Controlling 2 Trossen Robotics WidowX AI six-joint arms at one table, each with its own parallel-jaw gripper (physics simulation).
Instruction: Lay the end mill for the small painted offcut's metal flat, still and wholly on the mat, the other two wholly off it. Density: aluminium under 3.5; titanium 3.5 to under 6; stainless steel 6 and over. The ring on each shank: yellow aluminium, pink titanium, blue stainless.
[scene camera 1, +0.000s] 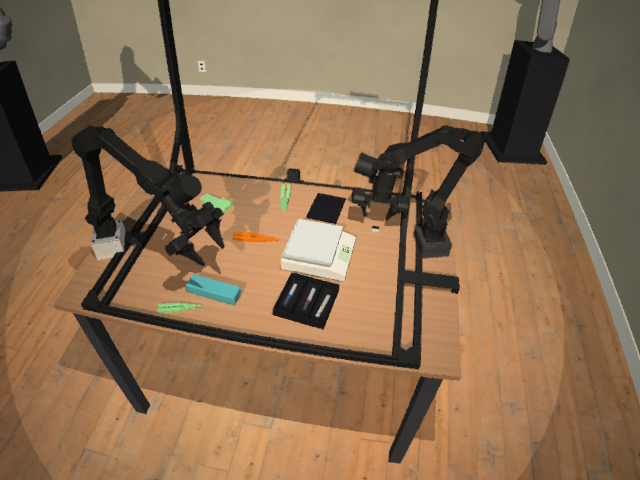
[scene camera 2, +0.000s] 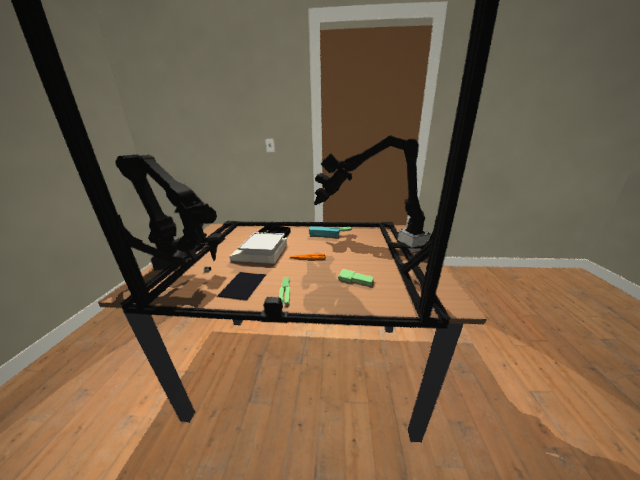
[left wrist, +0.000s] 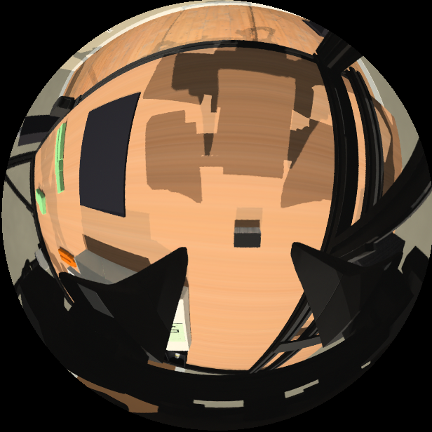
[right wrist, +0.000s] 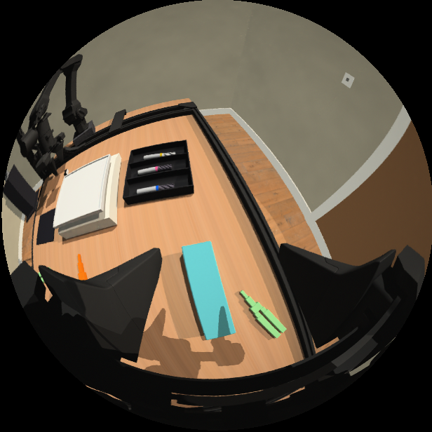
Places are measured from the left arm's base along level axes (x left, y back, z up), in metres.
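Pixels of known places: left gripper, fingertip midpoint: (scene camera 1: 375, 218) (scene camera 2: 205, 261); right gripper, fingertip midpoint: (scene camera 1: 213, 256) (scene camera 2: 317, 201); left arm's base at its link origin: (scene camera 1: 433, 235) (scene camera 2: 168, 252); right arm's base at its link origin: (scene camera 1: 106, 231) (scene camera 2: 414, 231).
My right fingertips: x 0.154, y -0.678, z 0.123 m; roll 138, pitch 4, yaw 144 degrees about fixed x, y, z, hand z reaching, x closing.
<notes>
Ahead of a thing's pixels: the offset from my right fingertips to its top centre. "spot": to the spot under its first point. Level surfaces: height alone.
The small offcut @[dy +0.509, dx -0.254, dz -0.163 m] (scene camera 1: 375, 228) (scene camera 2: 207, 269) (left wrist: 247, 233), a tiny block showing dark and pale faces, lies on the table. My left gripper (scene camera 1: 376, 217) (left wrist: 241, 251) is open and empty above it, the block beyond the fingertips in the left wrist view. My right gripper (scene camera 1: 212, 255) (right wrist: 221, 253) is open and empty, high above the table. The black tray @[dy +0.244, dx +0.036, dz -0.148 m] (scene camera 1: 297, 317) (right wrist: 160, 198) holds the end mills with blue ring @[dy +0.199, dx +0.007, dz -0.163 m] (scene camera 1: 291, 292) (right wrist: 155, 189), pink ring @[dy +0.252, dx +0.030, dz -0.163 m] (scene camera 1: 309, 298) (right wrist: 155, 169) and yellow ring @[dy +0.288, dx +0.059, dz -0.163 m] (scene camera 1: 323, 305) (right wrist: 160, 155), each in its own compartment. The dark mat @[dz -0.174 m] (scene camera 1: 326, 207) (scene camera 2: 241, 285) (left wrist: 107, 160) bears no end mill.
A white scale @[spot: dy +0.284, dx -0.155, dz -0.115 m] (scene camera 1: 313, 241) (scene camera 2: 261, 248) (right wrist: 85, 192) stands between mat and tray; its reading is unclear. A teal block @[dy -0.026, dx -0.023, dz -0.140 m] (scene camera 1: 213, 289) (right wrist: 207, 290), an orange piece @[dy +0.103, dx -0.252, dz -0.165 m] (scene camera 1: 253, 237) and several green pieces @[dy +0.214, dx -0.463, dz -0.164 m] (scene camera 1: 284, 196) @[dy -0.042, dx -0.455, dz -0.159 m] (scene camera 1: 217, 202) @[dy -0.127, dx +0.024, dz -0.167 m] (scene camera 1: 178, 307) lie around. Black rails edge the table.
</notes>
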